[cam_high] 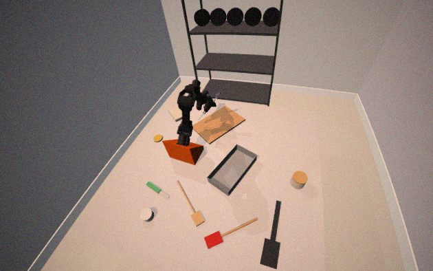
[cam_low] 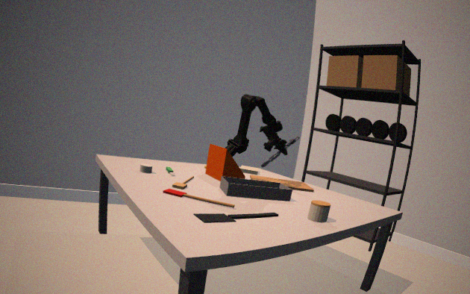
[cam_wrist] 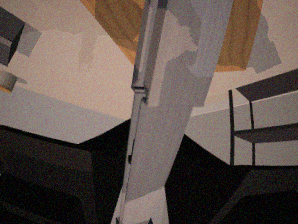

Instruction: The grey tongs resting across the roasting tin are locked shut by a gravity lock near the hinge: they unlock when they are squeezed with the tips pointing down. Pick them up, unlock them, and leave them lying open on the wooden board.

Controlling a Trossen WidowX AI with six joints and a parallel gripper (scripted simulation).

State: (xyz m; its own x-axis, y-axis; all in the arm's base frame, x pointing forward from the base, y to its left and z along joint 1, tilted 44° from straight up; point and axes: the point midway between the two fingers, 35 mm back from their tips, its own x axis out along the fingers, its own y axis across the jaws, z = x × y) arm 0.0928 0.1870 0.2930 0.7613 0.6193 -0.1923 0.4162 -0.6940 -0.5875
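Now: gripper tip 17 cm above the wooden board. Round my gripper tip: roasting tin (20 cm ahead, 39 cm to the right, 15 cm below); red spatula (24 cm ahead, 75 cm to the right, 17 cm below); cork-topped jar (58 cm ahead, 40 cm to the right, 15 cm below).
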